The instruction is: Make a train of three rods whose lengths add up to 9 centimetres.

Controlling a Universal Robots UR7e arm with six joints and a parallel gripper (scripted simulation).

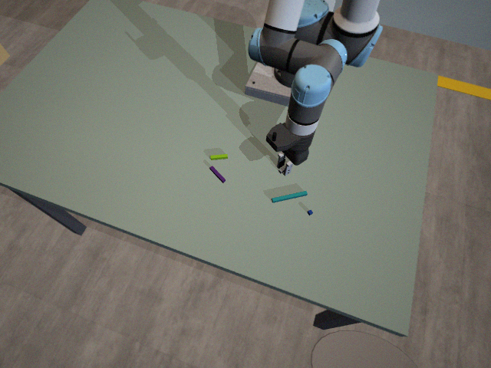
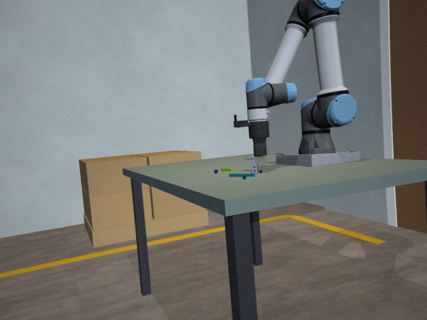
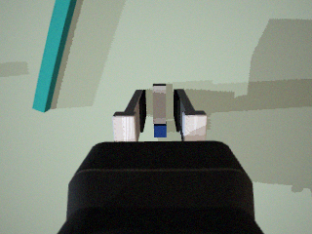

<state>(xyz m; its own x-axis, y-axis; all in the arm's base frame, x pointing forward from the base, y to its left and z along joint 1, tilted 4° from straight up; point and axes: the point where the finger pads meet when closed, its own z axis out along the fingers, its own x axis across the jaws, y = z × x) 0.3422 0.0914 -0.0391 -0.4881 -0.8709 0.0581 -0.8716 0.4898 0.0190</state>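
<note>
Now: the grey rod 1 cm below my hand. From my hand the other things lie so: lime rod 4 cm ahead, 19 cm to the right, 1 cm below; then purple rod 10 cm ahead, 17 cm to the right, 1 cm below; then turquoise rod 8 cm ahead, 5 cm to the left, 1 cm below.
</note>
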